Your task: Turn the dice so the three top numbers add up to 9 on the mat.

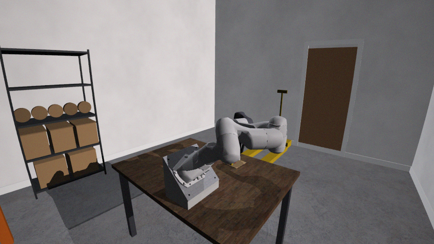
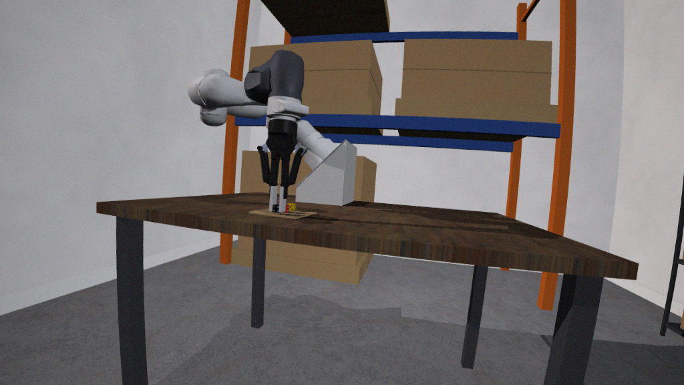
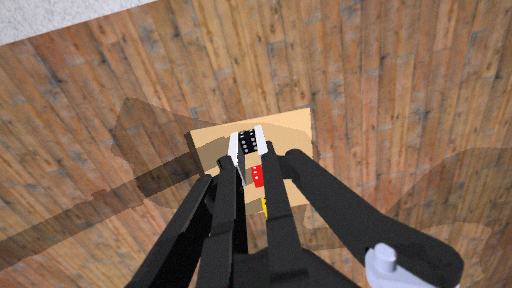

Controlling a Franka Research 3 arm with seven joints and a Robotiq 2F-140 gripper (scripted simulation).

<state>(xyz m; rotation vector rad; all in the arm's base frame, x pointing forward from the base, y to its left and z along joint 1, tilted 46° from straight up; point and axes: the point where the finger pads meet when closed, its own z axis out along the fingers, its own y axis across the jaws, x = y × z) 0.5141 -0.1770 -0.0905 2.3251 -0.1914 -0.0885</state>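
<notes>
The black die is 30 mm below my hand. From my hand the other things lie so: yellow die (100 mm behind, 10 mm to the left, 30 mm below); then red die (50 mm behind, 10 mm to the left, 30 mm below); then tan mat (50 mm behind, 10 mm to the left, 40 mm below).
</notes>
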